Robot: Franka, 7 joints.
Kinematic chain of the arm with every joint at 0, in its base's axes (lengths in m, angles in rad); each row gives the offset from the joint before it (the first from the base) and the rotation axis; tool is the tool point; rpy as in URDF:
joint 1: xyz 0 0 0.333 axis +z
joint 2: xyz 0 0 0 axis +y
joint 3: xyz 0 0 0.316 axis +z
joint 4: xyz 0.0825 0 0 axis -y
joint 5: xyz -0.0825 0 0.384 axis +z
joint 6: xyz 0 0 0 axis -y
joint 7: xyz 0.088 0 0 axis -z
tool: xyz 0 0 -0.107 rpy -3.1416 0 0
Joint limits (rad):
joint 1: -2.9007..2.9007
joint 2: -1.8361..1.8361
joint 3: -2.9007..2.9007
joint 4: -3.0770..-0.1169
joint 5: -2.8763..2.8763
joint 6: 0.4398..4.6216
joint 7: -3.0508..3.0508
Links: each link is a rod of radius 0.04 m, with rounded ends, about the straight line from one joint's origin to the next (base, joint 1, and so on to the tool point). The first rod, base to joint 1, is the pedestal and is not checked.
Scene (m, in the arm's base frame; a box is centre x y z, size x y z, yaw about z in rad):
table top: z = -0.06
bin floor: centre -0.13 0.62 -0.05 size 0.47 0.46 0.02 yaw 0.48
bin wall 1: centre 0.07 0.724 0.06 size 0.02 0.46 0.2 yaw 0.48
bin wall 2: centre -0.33 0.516 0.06 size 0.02 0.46 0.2 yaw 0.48
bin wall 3: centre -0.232 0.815 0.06 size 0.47 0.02 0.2 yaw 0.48
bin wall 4: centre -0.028 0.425 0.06 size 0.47 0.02 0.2 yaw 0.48
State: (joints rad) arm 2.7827 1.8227 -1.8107 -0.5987 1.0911 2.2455 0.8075
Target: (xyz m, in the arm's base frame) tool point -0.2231 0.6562 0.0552
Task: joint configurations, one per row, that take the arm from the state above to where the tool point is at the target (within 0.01 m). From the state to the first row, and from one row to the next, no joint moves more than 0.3 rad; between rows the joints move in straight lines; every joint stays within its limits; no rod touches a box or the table.
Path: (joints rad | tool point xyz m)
1: 2.6494 1.7820 -1.9043 -0.5299 0.9052 2.5338 0.8075 | -0.5984 0.6063 0.2571
2: 2.5161 1.7412 -1.9979 -0.4610 0.7193 2.8220 0.8075 | -0.5777 0.6287 0.3049
3: 2.3828 1.7005 -2.0915 -0.3922 0.5334 3.1103 0.8075 | -0.5464 0.6412 0.3254
4: 2.2495 1.6598 -2.1851 -0.3234 0.3474 3.3986 0.8075 | -0.4983 0.6503 0.3214
5: 2.1162 1.6190 -2.2788 -0.2546 0.1615 3.6869 0.8075 | -0.4278 0.6582 0.3020
6: 1.9829 1.5783 -2.3724 -0.1857 -0.0244 3.9751 0.8075 | -0.3341 0.6621 0.2803
7: 1.8496 1.5375 -2.4660 -0.1169 -0.2103 4.2634 0.8075 | -0.2231 0.6562 0.2688
8: 1.8542 1.6868 -2.4727 -0.1169 -0.2206 4.0761 0.8075 | -0.2264 0.6637 0.1617
9: 1.8587 1.8361 -2.4794 -0.1169 -0.2308 3.8888 0.8075 | -0.2231 0.6562 0.0552

